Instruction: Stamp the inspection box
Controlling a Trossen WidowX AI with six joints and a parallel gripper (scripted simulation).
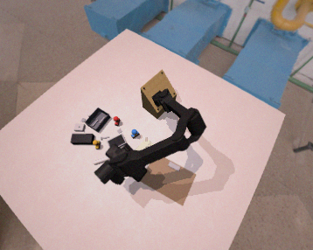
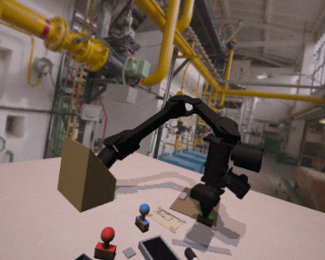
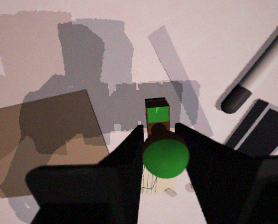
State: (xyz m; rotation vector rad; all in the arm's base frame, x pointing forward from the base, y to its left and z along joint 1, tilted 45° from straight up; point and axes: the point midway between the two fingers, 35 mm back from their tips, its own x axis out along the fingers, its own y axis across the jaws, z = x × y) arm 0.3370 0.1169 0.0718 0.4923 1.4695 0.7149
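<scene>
Right now my gripper tip is 15 cm to the left of the ink pad, 6 cm above it and 4 cm past it. From my gripper tip the other things lie so: grey ruler 6 cm below, 4 cm to the right, 2 cm ahead; green-knobbed stamp right at my gripper tip; marker 11 cm to the right, 5 cm below, 4 cm ahead.
</scene>
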